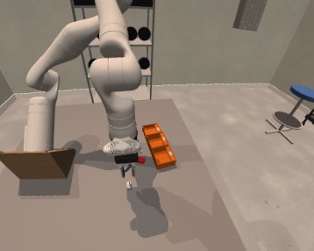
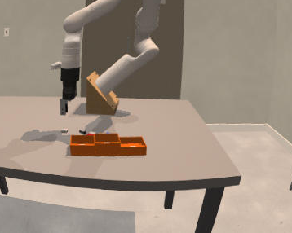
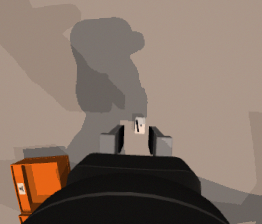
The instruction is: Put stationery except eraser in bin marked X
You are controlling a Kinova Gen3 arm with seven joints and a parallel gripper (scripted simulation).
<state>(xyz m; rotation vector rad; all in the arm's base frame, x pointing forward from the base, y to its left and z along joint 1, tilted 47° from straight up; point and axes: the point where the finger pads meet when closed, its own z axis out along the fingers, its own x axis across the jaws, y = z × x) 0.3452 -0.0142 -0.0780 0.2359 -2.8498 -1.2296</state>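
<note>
My gripper is now 110 mm short of the orange bin, 200 mm to the right of it and 70 mm above it. Round my hand: small ring 30 mm ahead, 160 mm to the left, 90 mm below; white eraser 20 mm ahead, 110 mm to the left, 90 mm below; black bolt 10 mm behind, 80 mm to the left, 90 mm below.
</note>
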